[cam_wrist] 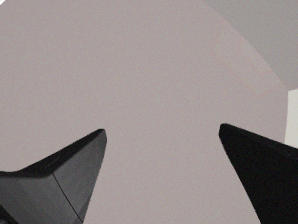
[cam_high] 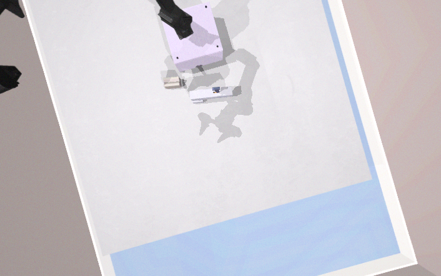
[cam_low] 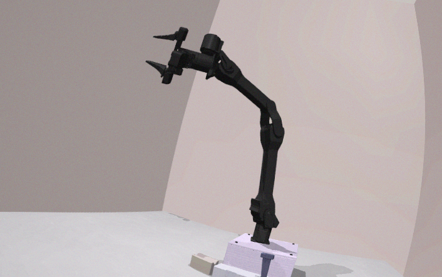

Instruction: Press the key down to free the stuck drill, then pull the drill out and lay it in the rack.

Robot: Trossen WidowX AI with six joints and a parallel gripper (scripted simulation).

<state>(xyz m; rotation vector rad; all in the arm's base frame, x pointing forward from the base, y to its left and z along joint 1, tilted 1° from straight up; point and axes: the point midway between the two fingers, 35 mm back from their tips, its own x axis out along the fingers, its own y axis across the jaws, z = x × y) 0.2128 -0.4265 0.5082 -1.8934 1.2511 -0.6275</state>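
My gripper tip is 7 cm short of the key, 46 cm to the right of it and 51 cm above it. The rest, counted from my gripper tip: housing block 6 cm ahead, 43 cm to the left, 56 cm below; then drill 5 cm ahead, 41 cm to the left, 56 cm below; then rack 7 cm behind, 31 cm to the left, 59 cm below.
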